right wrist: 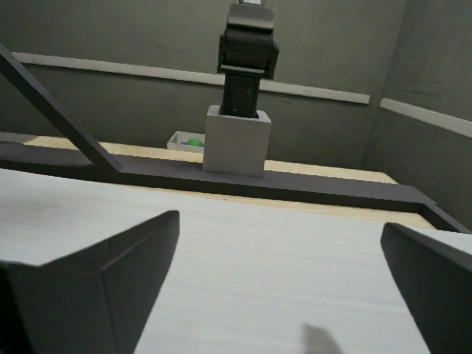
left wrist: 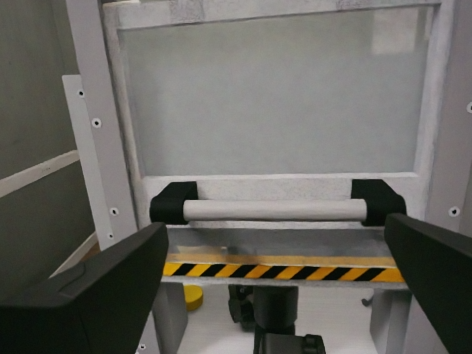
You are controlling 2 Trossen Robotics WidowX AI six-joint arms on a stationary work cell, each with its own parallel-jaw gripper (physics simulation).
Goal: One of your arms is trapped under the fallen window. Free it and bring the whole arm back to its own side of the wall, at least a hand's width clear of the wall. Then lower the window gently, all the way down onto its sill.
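Frame: origin at the left arm's base, x ahead, y left, z up, level; metres.
Seen in the pictures: left gripper, fingertip midpoint: (left wrist: 274,229); right gripper, fingertip midpoint: (right wrist: 280,226); left arm's base at its link origin: (right wrist: 238,112).
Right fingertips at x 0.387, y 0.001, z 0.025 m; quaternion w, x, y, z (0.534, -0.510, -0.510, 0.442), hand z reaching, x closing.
Observation:
Offsets run from my right fingertips to a thing's middle. "spot": to the spot under its first point. Level surfaces: height alone.
The window {spot: dx +0.161, dy -0.020, dz +0.325 m} (left wrist: 275,100) is a glass pane in a whitish frame, upright between grey posts in the left wrist view. A light grey handle bar {dx +0.117, dy -0.011, dz +0.230 m} (left wrist: 275,210) runs across its lower rail between two black brackets. A yellow-and-black striped strip {spot: dx +0.162, dy -0.012, dz +0.130 m} (left wrist: 270,272) lies below the handle. Black arm parts (left wrist: 275,306) show beneath that strip. My left gripper (left wrist: 274,229) is wide open, facing the handle, with nothing gripped. My right gripper (right wrist: 280,226) is wide open and empty above a white surface {dz -0.038 m} (right wrist: 280,280). The window and its handle do not show in the right wrist view. Contact between arm and window is hidden.
A dark frame beam (right wrist: 325,187) crosses behind the white surface, with a slanted dark bar {spot: dx -0.299, dy -0.258, dz -0.034 m} (right wrist: 55,110) at left. A grey block {dx -0.387, dy -0.001, dz -0.081 m} (right wrist: 236,142) carries a black jointed part (right wrist: 248,52). A white tray (right wrist: 173,145) holds a green item. A yellow round object {dx +0.312, dy +0.129, dz -0.029 m} (left wrist: 193,297) lies low at left.

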